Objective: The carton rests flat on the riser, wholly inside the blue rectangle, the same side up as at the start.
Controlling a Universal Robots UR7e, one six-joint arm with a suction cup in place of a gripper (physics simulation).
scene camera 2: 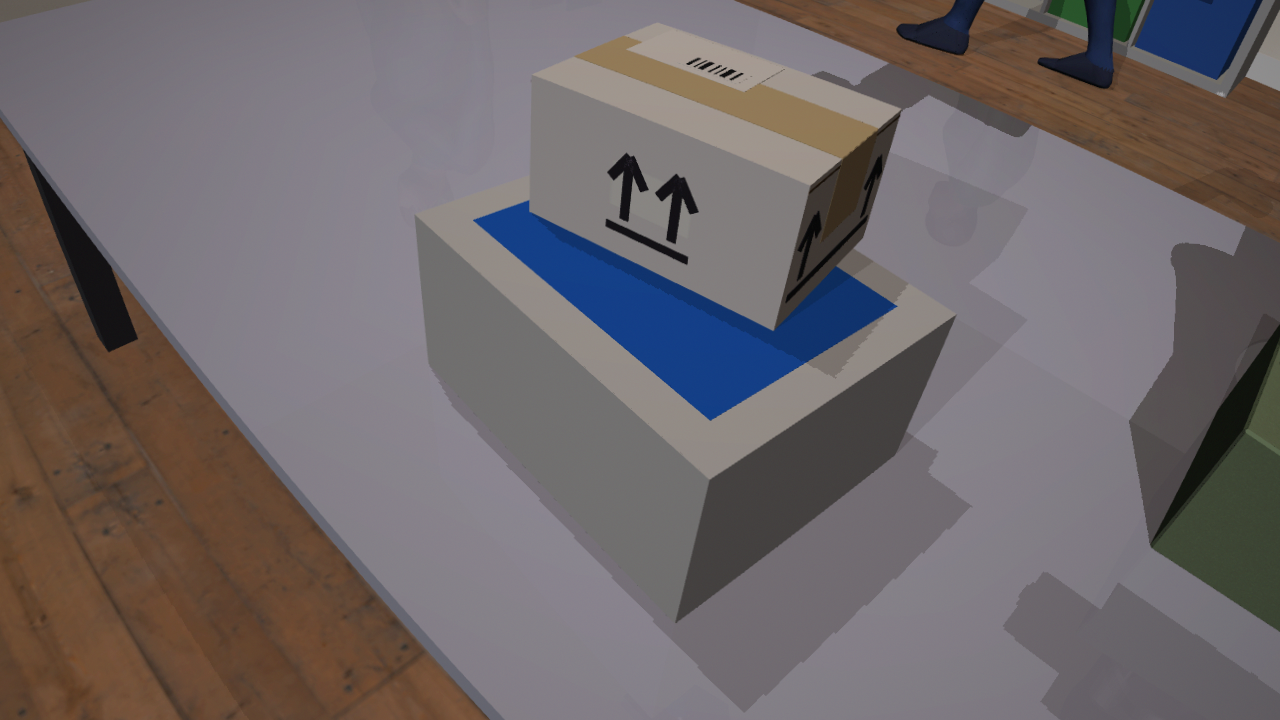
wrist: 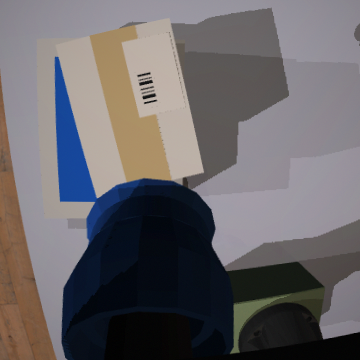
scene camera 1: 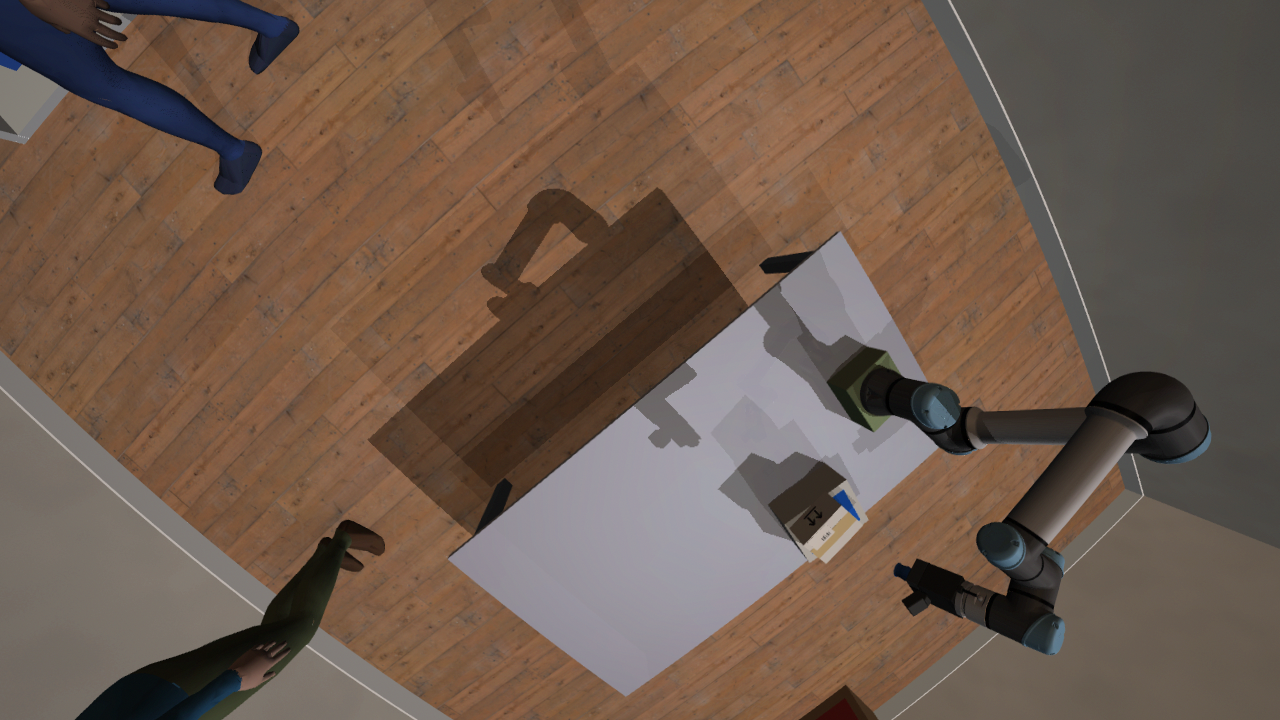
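Pixels of known places: end effector, tool point: [wrist: 150, 233] [scene camera 1: 897, 569]; arm's base, origin of the base link: [wrist: 276, 335] [scene camera 1: 879, 391].
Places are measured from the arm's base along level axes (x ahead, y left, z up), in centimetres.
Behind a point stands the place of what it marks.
The carton [scene camera 1: 812, 512] {x 42.1, y 11.7, z 4.3 cm} [scene camera 2: 666, 192] {x 40.9, y 23.8, z 7.1 cm} [wrist: 107, 110] {x 42.5, y 20.2, z 10.7 cm} sits on the pale riser [scene camera 2: 554, 358] {x 40.9, y 31.9, z 0.7 cm} [wrist: 48, 130] {x 42.1, y 30.2, z 1.9 cm}, its taped, barcoded face up and its side arrows pointing up. It looks level but is turned at an angle to the blue rectangle [scene camera 1: 845, 504] {x 32.4, y 21.3, z 1.9 cm} [scene camera 2: 617, 300] {x 40.9, y 27.1, z 1.9 cm} [wrist: 72, 150] {x 38.9, y 27.4, z 1.9 cm}. Blue shows along its near side and at one end; its far side reaches over the riser's pale rim, past the blue. Its far bottom edge is hidden. My suction gripper [scene camera 1: 901, 569] [wrist: 150, 192] is off, open and empty, raised clear of the carton. It does not show in scene camera 2.
The riser stands near one long edge of the grey-white table [scene camera 1: 572, 555] {x 109.9, y -27.8, z -10.1 cm} [scene camera 2: 223, 179] {x 86.8, y 27.0, z -10.1 cm}. The green arm base block [scene camera 1: 863, 385] {x 3.4, y -6.7, z 0.9 cm} [scene camera 2: 1226, 546] {x 6.5, y 9.5, z -6.7 cm} [wrist: 277, 282] {x 9.0, y -1.9, z -3.3 cm} stands on the table beyond the riser's end. Two people [scene camera 1: 116, 89] [scene camera 1: 304, 600] are on the floor away from the table.
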